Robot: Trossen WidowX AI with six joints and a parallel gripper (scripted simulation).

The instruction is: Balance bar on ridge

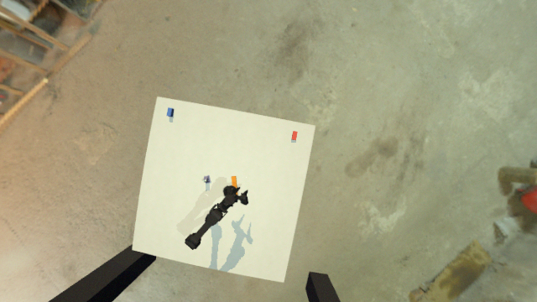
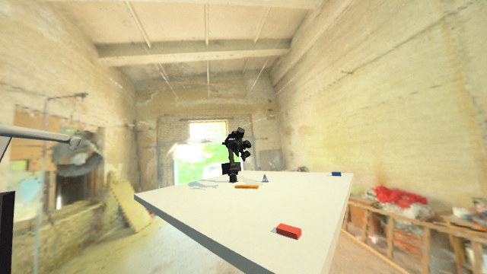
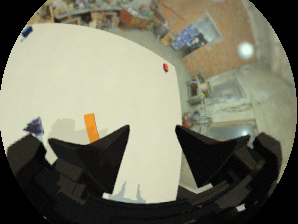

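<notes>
Right now my gripper tip is 5 cm past the orange bar, 9 cm to the right of it and 21 cm above it. Also, from my gripper tip: red block 43 cm ahead, 29 cm to the right, 21 cm below; blue block 43 cm ahead, 71 cm to the left, 20 cm below.
</notes>
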